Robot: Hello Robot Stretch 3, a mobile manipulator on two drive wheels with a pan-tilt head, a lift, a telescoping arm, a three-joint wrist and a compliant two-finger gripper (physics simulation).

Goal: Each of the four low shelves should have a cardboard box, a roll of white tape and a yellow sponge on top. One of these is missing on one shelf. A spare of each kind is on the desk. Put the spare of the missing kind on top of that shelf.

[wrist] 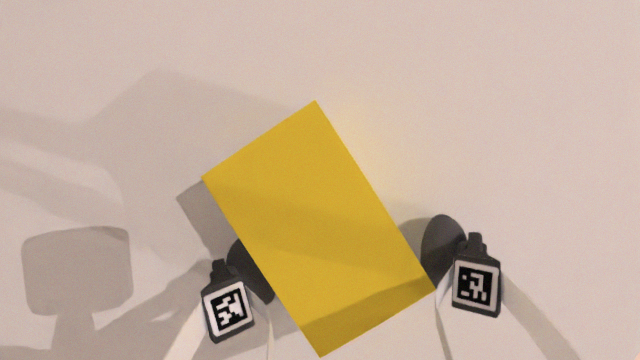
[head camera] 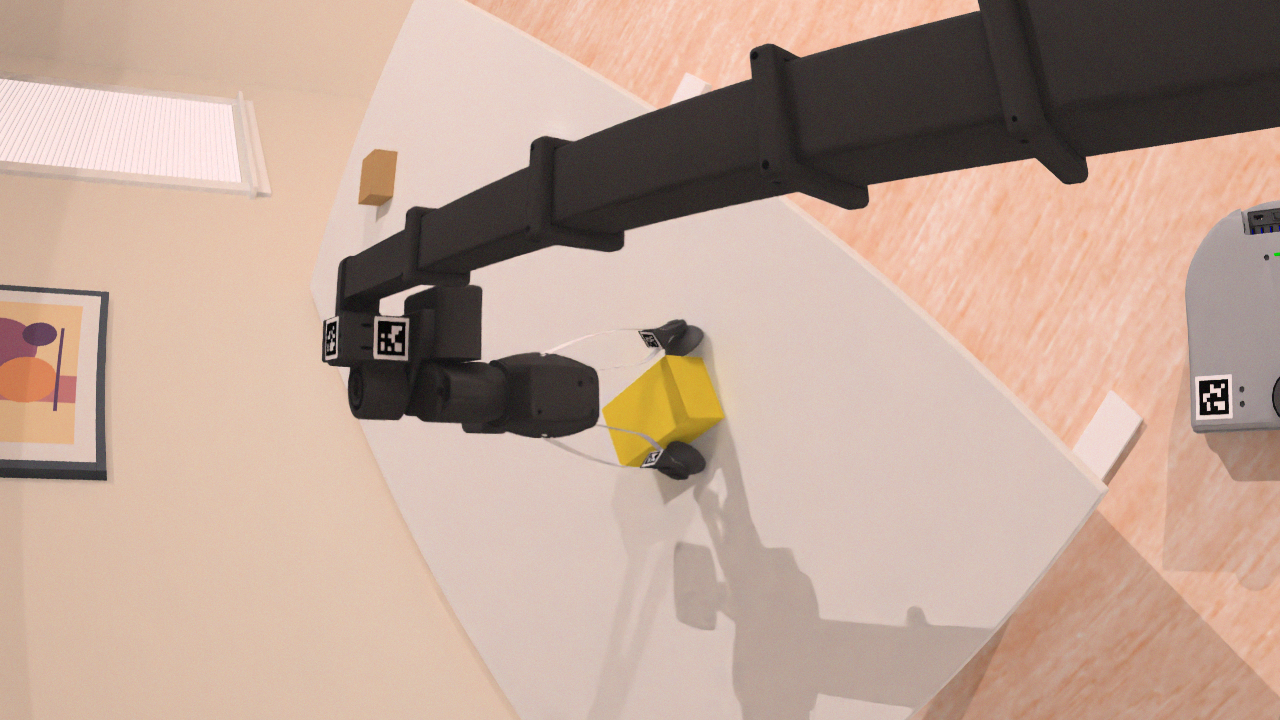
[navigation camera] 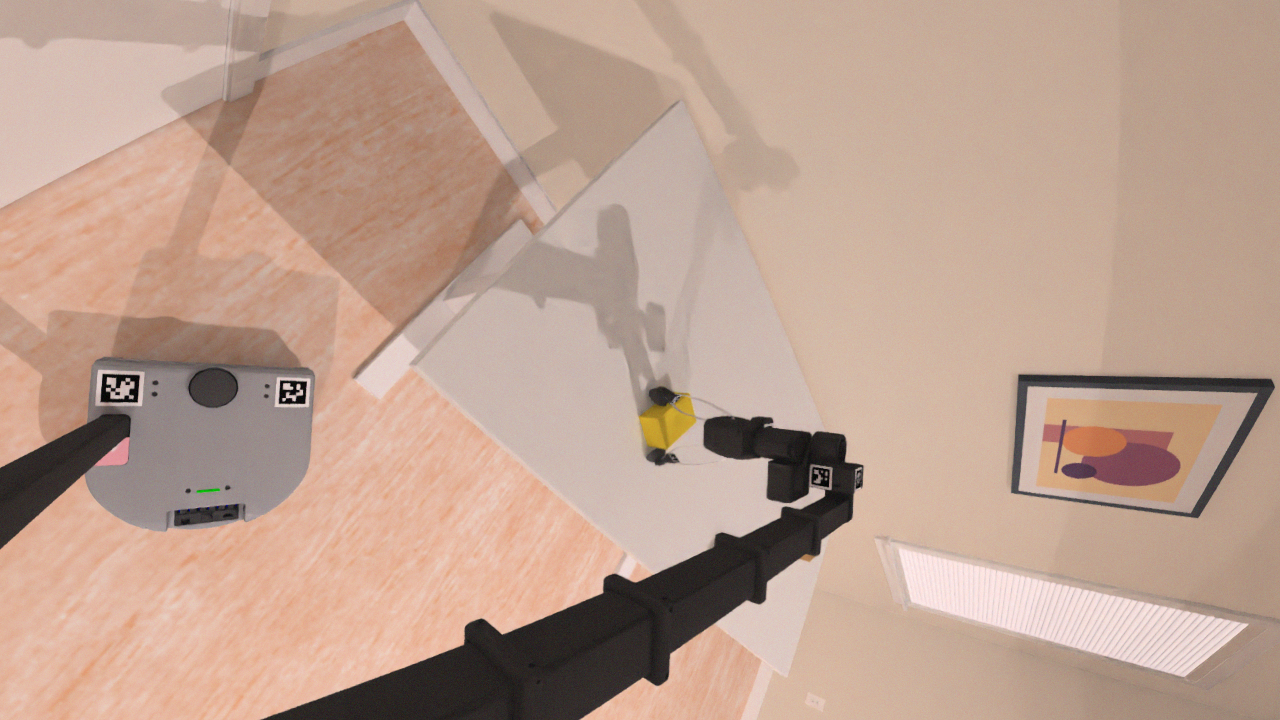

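Seen in the pictures: gripper, fingertip midpoint: (head camera: 695, 400) (navigation camera: 651, 424); robot's base, origin of the base link: (navigation camera: 214, 385).
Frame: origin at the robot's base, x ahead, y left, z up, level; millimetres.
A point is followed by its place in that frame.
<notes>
A yellow sponge (head camera: 644, 416) {z 766, x -5, y -631 mm} (navigation camera: 666, 422) {z 766, x -10, y -599 mm} (wrist: 310, 195), a thick block, rests on the white desk (head camera: 850, 376) {z 721, x -32, y -432 mm} (navigation camera: 554, 394) {z 721, x 35, y -386 mm} (wrist: 525, 100). It stands at a slant between the fingers. My gripper (head camera: 684, 398) {z 720, x -19, y -612 mm} (navigation camera: 661, 426) {z 720, x -19, y -612 mm} (wrist: 345, 252) {z 720, x -19, y -612 mm} is shut on the sponge; in the wrist view one dark fingertip presses its left side and the other its lower right corner. A small brown cardboard box (head camera: 377, 177) {z 759, x -422, y -1344 mm} lies near the desk's far edge in the head view; in the navigation view a sliver of the box (navigation camera: 807, 557) {z 763, x -466, y -1347 mm} shows behind the arm. The white tape and the low shelves do not show.
The extended arm (head camera: 671, 156) {z 1075, x -97, y -267 mm} (navigation camera: 626, 617) {z 1069, x -82, y -189 mm} crosses above the desk and hides part of it. My grey base (head camera: 1239, 331) {z 161, x -89, y -84 mm} (navigation camera: 205, 447) {z 160, x -108, y 7 mm} stands on the wooden floor beside the desk. A wall with a framed picture (head camera: 44, 385) {z 1410, x -34, y -1541 mm} (navigation camera: 1114, 447) {z 1498, x -56, y -1567 mm} stands behind the desk.
</notes>
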